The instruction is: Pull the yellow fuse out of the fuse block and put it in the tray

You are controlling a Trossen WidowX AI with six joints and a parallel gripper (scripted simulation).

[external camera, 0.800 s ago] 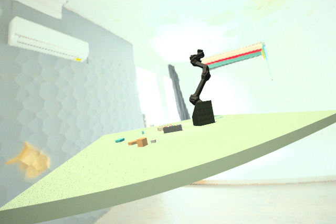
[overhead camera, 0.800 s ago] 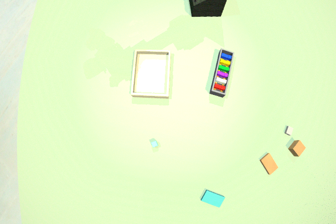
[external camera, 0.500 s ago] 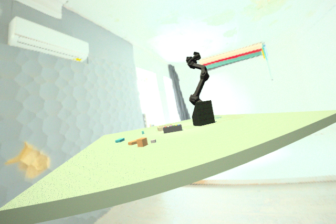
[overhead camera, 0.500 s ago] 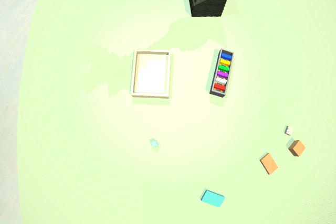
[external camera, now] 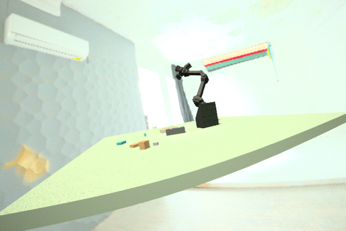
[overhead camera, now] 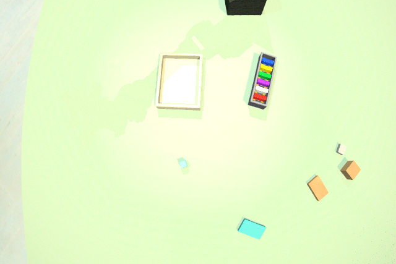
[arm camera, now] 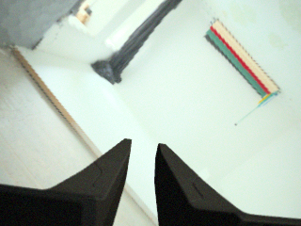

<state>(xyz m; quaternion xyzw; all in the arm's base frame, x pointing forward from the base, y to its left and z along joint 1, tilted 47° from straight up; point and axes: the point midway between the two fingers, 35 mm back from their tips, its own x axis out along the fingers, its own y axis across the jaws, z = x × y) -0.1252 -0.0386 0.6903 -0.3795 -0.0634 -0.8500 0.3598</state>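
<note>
My gripper tip is 57 cm to the right of the yellow fuse, 55 cm above it and 40 cm short of it. The rest, counted from my gripper tip: cream tray 57 cm below, 41 cm ahead, 36 cm to the left; cyan cube 60 cm ahead, 56 cm below, 35 cm to the left; cyan slab 79 cm ahead, 57 cm below, 49 cm to the left.
</note>
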